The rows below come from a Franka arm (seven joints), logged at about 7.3 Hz.
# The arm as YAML. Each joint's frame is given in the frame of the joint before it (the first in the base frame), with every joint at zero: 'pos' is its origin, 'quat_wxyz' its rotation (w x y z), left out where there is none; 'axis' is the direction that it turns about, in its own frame. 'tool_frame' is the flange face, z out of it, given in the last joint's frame.
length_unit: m
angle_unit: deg
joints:
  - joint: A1
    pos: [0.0, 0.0, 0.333]
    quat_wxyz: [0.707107, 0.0, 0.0, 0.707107]
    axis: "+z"
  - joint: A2
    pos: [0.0, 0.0, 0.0]
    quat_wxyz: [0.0, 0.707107, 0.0, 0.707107]
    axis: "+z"
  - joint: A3
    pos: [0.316, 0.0, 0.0]
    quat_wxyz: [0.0, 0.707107, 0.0, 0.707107]
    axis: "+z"
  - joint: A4
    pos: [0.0, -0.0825, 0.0]
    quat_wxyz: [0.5, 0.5, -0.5, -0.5]
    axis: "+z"
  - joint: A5
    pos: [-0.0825, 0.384, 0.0]
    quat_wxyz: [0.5, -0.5, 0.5, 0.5]
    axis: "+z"
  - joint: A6
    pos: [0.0, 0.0, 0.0]
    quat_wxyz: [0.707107, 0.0, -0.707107, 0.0]
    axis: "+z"
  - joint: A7
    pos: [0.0, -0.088, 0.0]
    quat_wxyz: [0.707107, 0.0, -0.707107, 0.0]
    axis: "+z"
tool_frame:
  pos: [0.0, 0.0, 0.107]
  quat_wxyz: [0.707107, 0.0, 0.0, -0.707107]
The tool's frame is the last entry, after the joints.
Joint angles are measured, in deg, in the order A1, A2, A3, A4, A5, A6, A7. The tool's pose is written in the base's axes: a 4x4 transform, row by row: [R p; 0 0 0 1], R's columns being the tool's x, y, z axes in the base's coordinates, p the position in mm. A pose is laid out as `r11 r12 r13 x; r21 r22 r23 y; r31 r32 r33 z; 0 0 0 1`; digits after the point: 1 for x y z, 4 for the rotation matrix.
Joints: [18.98, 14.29, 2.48, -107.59, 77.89, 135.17, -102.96]
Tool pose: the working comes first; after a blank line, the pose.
Where each joint sits with the arm in this pose, in the base's axes (m; each line is computed from the numbers above, not from the rounded line before):
A1: 0.0000 0.0000 0.3330
A2: 0.0000 0.0000 0.3330
A3: 0.0738 0.0254 0.6392
A4: 0.1481 0.0547 0.6189
A5: 0.4918 0.1908 0.4862
A6: 0.4918 0.1908 0.4862
A7: 0.5695 0.1560 0.4639
the tool: 0.5946 0.2456 0.4112

0.1991 0.9514 0.2349 594.6; 0.4546 -0.3020 0.8379 245.6; 0.8682 -0.0601 -0.4926 411.2; 0 0 0 1
